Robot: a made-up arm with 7 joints. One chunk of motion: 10 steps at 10 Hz.
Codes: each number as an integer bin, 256 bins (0 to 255) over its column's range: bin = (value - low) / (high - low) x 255, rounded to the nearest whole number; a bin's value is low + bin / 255 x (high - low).
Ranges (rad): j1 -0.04..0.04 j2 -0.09..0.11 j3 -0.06..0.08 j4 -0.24..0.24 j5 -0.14..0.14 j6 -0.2..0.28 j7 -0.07..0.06
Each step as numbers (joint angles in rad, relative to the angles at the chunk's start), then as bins.
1 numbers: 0.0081 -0.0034 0.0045 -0.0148 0.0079 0.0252 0.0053
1 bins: 153 110 117 120 135 120 148
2 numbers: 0.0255 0.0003 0.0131 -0.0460 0.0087 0.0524 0.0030
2 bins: 209 115 133 103 135 134 143
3 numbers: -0.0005 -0.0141 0.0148 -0.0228 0.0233 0.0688 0.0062
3 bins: 126 97 136 115 149 143 149
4 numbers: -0.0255 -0.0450 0.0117 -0.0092 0.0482 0.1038 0.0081
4 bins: 46 57 131 123 171 161 153
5 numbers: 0.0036 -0.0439 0.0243 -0.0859 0.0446 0.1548 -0.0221
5 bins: 139 59 154 82 168 188 94
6 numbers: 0.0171 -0.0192 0.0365 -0.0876 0.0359 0.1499 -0.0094
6 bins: 182 90 176 81 160 186 119
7 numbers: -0.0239 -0.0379 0.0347 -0.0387 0.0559 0.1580 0.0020
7 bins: 51 66 172 107 178 190 141
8 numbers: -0.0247 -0.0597 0.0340 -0.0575 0.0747 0.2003 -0.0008
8 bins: 49 39 171 97 196 213 136
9 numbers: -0.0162 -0.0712 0.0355 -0.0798 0.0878 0.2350 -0.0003
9 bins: 76 24 174 85 207 231 137
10 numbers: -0.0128 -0.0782 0.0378 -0.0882 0.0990 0.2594 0.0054
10 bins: 87 15 178 81 218 244 148
